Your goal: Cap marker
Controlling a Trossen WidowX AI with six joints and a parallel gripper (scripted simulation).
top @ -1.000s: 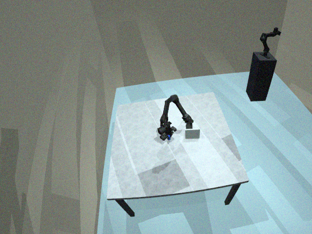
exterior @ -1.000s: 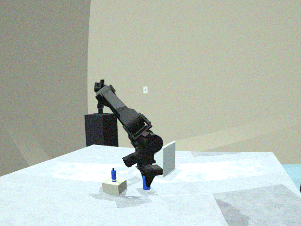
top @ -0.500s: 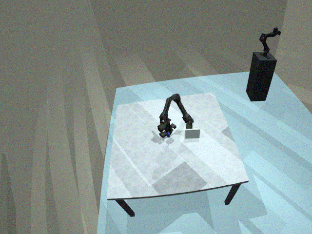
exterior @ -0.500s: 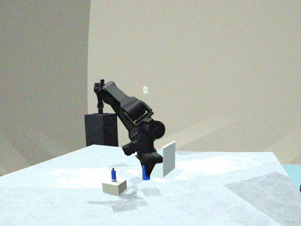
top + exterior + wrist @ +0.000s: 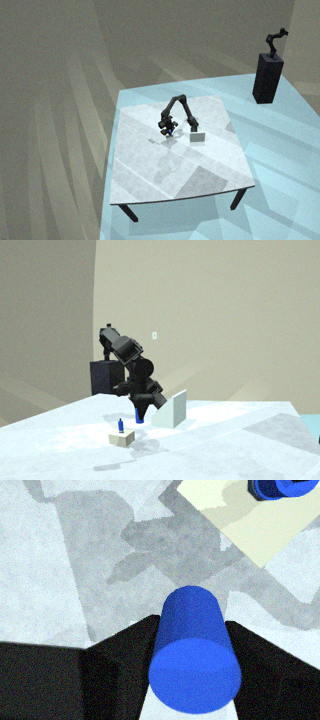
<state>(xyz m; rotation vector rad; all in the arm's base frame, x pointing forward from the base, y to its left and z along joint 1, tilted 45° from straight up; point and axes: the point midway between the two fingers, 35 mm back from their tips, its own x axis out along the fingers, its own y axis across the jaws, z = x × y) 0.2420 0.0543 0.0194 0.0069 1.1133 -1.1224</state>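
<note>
My gripper tip is 80 mm above the cream holder block, 70 mm to the left of it and 20 mm short of it. Round my gripper tip: marker cap 10 mm above.
</note>
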